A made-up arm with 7 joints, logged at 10 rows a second.
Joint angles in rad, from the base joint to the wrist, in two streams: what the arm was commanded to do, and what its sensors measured. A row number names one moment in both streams.
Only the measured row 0 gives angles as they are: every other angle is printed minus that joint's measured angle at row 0.
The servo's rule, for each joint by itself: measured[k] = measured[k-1] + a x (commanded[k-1-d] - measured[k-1]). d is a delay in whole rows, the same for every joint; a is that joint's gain. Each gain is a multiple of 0.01, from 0.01 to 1. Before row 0 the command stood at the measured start. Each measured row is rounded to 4 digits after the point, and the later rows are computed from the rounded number. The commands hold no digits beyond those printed.
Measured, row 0:
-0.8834, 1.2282, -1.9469, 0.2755, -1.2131, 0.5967, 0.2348
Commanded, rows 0 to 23:
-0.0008, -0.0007, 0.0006, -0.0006, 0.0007, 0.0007, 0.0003
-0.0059, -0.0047, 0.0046, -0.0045, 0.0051, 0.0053, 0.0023
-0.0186, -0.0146, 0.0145, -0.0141, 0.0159, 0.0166, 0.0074
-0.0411, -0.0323, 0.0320, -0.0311, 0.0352, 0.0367, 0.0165
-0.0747, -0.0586, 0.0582, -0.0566, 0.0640, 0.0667, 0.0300
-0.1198, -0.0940, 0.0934, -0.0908, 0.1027, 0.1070, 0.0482
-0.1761, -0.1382, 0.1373, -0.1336, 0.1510, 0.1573, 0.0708
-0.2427, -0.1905, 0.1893, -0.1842, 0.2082, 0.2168, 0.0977
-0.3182, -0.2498, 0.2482, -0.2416, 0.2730, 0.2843, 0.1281
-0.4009, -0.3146, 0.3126, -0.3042, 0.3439, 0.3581, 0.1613
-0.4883, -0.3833, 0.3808, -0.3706, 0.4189, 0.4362, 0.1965
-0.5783, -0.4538, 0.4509, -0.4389, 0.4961, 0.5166, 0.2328
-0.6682, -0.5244, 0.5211, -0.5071, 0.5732, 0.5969, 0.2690
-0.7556, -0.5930, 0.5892, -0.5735, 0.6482, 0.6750, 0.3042
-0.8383, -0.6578, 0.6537, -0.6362, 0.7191, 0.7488, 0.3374
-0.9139, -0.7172, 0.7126, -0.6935, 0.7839, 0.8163, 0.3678
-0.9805, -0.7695, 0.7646, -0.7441, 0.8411, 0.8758, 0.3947
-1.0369, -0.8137, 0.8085, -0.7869, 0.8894, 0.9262, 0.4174
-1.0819, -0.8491, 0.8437, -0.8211, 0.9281, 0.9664, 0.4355
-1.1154, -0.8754, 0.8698, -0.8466, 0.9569, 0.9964, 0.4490
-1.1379, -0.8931, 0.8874, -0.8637, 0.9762, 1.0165, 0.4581
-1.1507, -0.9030, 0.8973, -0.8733, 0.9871, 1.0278, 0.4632
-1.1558, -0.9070, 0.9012, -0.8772, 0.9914, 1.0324, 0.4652
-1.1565, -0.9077, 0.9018, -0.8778, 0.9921, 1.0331, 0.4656
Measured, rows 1 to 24:
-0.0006, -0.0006, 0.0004, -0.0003, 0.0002, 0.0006, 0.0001
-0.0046, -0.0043, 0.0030, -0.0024, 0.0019, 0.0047, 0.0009
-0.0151, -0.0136, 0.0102, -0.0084, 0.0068, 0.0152, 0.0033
-0.0346, -0.0304, 0.0239, -0.0200, 0.0167, 0.0341, 0.0082
-0.0647, -0.0558, 0.0455, -0.0387, 0.0333, 0.0628, 0.0163
-0.1060, -0.0902, 0.0757, -0.0653, 0.0576, 0.1017, 0.0281
-0.1586, -0.1334, 0.1145, -0.1001, 0.0903, 0.1506, 0.0439
-0.2217, -0.1848, 0.1616, -0.1430, 0.1316, 0.2089, 0.0638
-0.2941, -0.2433, 0.2162, -0.1933, 0.1811, 0.2753, 0.0876
-0.3742, -0.3075, 0.2769, -0.2499, 0.2381, 0.3482, 0.1149
-0.4598, -0.3757, 0.3424, -0.3115, 0.3014, 0.4256, 0.1451
-0.5487, -0.4460, 0.4108, -0.3765, 0.3695, 0.5057, 0.1775
-0.6383, -0.5166, 0.4803, -0.4431, 0.4408, 0.5860, 0.2114
-0.7263, -0.5854, 0.5489, -0.5096, 0.5134, 0.6643, 0.2457
-0.8103, -0.6506, 0.6149, -0.5742, 0.5854, 0.7387, 0.2796
-0.8880, -0.7105, 0.6765, -0.6350, 0.6549, 0.8070, 0.3122
-0.9574, -0.7636, 0.7320, -0.6906, 0.7201, 0.8675, 0.3427
-1.0170, -0.8087, 0.7802, -0.7397, 0.7794, 0.9192, 0.3703
-1.0657, -0.8451, 0.8202, -0.7812, 0.8314, 0.9607, 0.3944
-1.1030, -0.8724, 0.8514, -0.8146, 0.8753, 0.9921, 0.4146
-1.1292, -0.8910, 0.8741, -0.8396, 0.9106, 1.0136, 0.4307
-1.1453, -0.9018, 0.8887, -0.8568, 0.9374, 1.0261, 0.4427
-1.1532, -0.9065, 0.8966, -0.8672, 0.9563, 1.0316, 0.4510
-1.1557, -0.9076, 0.8999, -0.8726, 0.9688, 1.0329, 0.4564
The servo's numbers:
d 0
a 0.75 0.90 0.63 0.51 0.35 0.88 0.37

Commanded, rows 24 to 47:
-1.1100, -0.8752, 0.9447, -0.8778, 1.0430, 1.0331, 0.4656
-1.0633, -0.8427, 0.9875, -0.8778, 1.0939, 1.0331, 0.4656
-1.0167, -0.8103, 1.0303, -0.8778, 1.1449, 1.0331, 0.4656
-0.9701, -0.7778, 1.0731, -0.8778, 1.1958, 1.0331, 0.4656
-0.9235, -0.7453, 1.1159, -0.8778, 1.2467, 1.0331, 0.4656
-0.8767, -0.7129, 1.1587, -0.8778, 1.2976, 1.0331, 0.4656
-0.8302, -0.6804, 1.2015, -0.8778, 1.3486, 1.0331, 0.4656
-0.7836, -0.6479, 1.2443, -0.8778, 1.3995, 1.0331, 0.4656
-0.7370, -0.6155, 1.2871, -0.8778, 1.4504, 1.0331, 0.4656
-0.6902, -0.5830, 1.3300, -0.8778, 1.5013, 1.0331, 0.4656
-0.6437, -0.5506, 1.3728, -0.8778, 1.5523, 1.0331, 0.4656
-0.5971, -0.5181, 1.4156, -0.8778, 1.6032, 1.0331, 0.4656
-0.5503, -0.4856, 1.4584, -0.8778, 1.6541, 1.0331, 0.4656
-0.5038, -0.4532, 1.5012, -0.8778, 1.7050, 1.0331, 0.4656
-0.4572, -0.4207, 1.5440, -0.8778, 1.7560, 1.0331, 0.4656
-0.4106, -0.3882, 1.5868, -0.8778, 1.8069, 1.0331, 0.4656
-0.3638, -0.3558, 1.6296, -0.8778, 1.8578, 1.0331, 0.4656
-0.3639, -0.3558, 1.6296, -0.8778, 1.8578, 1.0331, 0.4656
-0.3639, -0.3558, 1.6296, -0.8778, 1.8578, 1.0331, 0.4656
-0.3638, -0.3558, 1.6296, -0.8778, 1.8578, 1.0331, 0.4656
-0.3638, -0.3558, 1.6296, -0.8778, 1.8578, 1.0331, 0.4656
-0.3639, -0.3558, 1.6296, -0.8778, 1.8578, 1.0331, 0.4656
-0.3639, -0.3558, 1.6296, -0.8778, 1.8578, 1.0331, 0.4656
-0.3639, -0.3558, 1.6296, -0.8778, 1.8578, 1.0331, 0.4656
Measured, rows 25 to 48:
-1.1214, -0.8784, 0.9281, -0.8753, 0.9948, 1.0331, 0.4598
-1.0778, -0.8463, 0.9655, -0.8766, 1.0295, 1.0331, 0.4619
-1.0320, -0.8139, 1.0063, -0.8772, 1.0699, 1.0331, 0.4633
-0.9856, -0.7814, 1.0484, -0.8775, 1.1140, 1.0331, 0.4642
-0.9390, -0.7489, 1.0909, -0.8777, 1.1604, 1.0331, 0.4647
-0.8923, -0.7165, 1.1336, -0.8778, 1.2084, 1.0331, 0.4650
-0.8457, -0.6840, 1.1764, -0.8778, 1.2575, 1.0331, 0.4652
-0.7991, -0.6515, 1.2192, -0.8778, 1.3072, 1.0331, 0.4653
-0.7525, -0.6191, 1.2620, -0.8778, 1.3573, 1.0331, 0.4654
-0.7058, -0.5866, 1.3048, -0.8778, 1.4077, 1.0331, 0.4655
-0.6592, -0.5542, 1.3476, -0.8778, 1.4583, 1.0331, 0.4655
-0.6126, -0.5217, 1.3904, -0.8778, 1.5090, 1.0331, 0.4655
-0.5659, -0.4892, 1.4332, -0.8778, 1.5598, 1.0331, 0.4655
-0.5193, -0.4568, 1.4760, -0.8778, 1.6106, 1.0331, 0.4655
-0.4727, -0.4243, 1.5188, -0.8778, 1.6615, 1.0331, 0.4655
-0.4261, -0.3918, 1.5616, -0.8778, 1.7124, 1.0331, 0.4655
-0.3794, -0.3594, 1.6044, -0.8778, 1.7633, 1.0331, 0.4655
-0.3678, -0.3562, 1.6203, -0.8778, 1.7964, 1.0331, 0.4655
-0.3649, -0.3558, 1.6262, -0.8778, 1.8179, 1.0331, 0.4655
-0.3641, -0.3558, 1.6283, -0.8778, 1.8319, 1.0331, 0.4655
-0.3639, -0.3558, 1.6291, -0.8778, 1.8410, 1.0331, 0.4655
-0.3639, -0.3558, 1.6294, -0.8778, 1.8469, 1.0331, 0.4655
-0.3639, -0.3558, 1.6295, -0.8778, 1.8507, 1.0331, 0.4655
-0.3639, -0.3558, 1.6296, -0.8778, 1.8532, 1.0331, 0.4655

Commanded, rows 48 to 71:
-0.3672, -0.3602, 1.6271, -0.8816, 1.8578, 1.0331, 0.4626
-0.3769, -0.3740, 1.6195, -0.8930, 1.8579, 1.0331, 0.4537
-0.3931, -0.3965, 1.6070, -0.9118, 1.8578, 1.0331, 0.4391
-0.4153, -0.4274, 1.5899, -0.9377, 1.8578, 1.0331, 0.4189
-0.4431, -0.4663, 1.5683, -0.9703, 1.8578, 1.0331, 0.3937
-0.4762, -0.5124, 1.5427, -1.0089, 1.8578, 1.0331, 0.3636
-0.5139, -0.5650, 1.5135, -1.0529, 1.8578, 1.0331, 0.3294
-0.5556, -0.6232, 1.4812, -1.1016, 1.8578, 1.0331, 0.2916
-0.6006, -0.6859, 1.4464, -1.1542, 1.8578, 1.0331, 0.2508
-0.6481, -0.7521, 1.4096, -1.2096, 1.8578, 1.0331, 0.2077
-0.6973, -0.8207, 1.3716, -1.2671, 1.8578, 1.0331, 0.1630
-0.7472, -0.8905, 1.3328, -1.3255, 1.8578, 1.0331, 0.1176
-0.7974, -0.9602, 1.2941, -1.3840, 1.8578, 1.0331, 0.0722
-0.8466, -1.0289, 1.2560, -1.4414, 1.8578, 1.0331, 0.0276
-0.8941, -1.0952, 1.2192, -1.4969, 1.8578, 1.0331, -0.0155
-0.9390, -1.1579, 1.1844, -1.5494, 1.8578, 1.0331, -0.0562
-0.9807, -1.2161, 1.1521, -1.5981, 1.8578, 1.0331, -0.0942
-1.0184, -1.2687, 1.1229, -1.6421, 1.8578, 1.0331, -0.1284
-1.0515, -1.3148, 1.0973, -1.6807, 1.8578, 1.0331, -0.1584
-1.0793, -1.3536, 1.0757, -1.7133, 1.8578, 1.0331, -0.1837
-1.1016, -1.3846, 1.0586, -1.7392, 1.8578, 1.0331, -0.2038
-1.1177, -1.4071, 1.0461, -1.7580, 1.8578, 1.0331, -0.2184
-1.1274, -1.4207, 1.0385, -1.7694, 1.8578, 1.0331, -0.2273
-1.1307, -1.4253, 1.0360, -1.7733, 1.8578, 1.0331, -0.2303
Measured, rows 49 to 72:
-0.3664, -0.3598, 1.6280, -0.8797, 1.8548, 1.0331, 0.4644
-0.3743, -0.3726, 1.6226, -0.8865, 1.8559, 1.0331, 0.4604
-0.3884, -0.3941, 1.6128, -0.8994, 1.8566, 1.0331, 0.4525
-0.4086, -0.4241, 1.5984, -0.9189, 1.8570, 1.0331, 0.4401
-0.4345, -0.4621, 1.5794, -0.9451, 1.8573, 1.0331, 0.4229
-0.4658, -0.5074, 1.5563, -0.9776, 1.8575, 1.0331, 0.4010
-0.5019, -0.5592, 1.5293, -1.0160, 1.8576, 1.0331, 0.3745
-0.5422, -0.6168, 1.4990, -1.0597, 1.8577, 1.0331, 0.3438
-0.5860, -0.6790, 1.4659, -1.1079, 1.8577, 1.0331, 0.3094
-0.6326, -0.7448, 1.4304, -1.1598, 1.8577, 1.0331, 0.2718
-0.6811, -0.8131, 1.3934, -1.2145, 1.8577, 1.0331, 0.2315
-0.7307, -0.8828, 1.3552, -1.2711, 1.8577, 1.0331, 0.1894
-0.7807, -0.9525, 1.3167, -1.3287, 1.8577, 1.0331, 0.1460
-0.8301, -1.0213, 1.2785, -1.3862, 1.8577, 1.0331, 0.1022
-0.8781, -1.0878, 1.2411, -1.4427, 1.8577, 1.0331, 0.0587
-0.9238, -1.1509, 1.2054, -1.4971, 1.8577, 1.0331, 0.0162
-0.9665, -1.2096, 1.1718, -1.5486, 1.8577, 1.0331, -0.0246
-1.0054, -1.2628, 1.1410, -1.5963, 1.8577, 1.0331, -0.0630
-1.0400, -1.3096, 1.1135, -1.6393, 1.8577, 1.0331, -0.0983
-1.0695, -1.3492, 1.0897, -1.6770, 1.8577, 1.0331, -0.1299
-1.0936, -1.3811, 1.0701, -1.7087, 1.8577, 1.0331, -0.1572
-1.1117, -1.4045, 1.0550, -1.7338, 1.8577, 1.0331, -0.1798
-1.1235, -1.4191, 1.0446, -1.7520, 1.8577, 1.0331, -0.1974
-1.1289, -1.4247, 1.0392, -1.7629, 1.8577, 1.0331, -0.2096

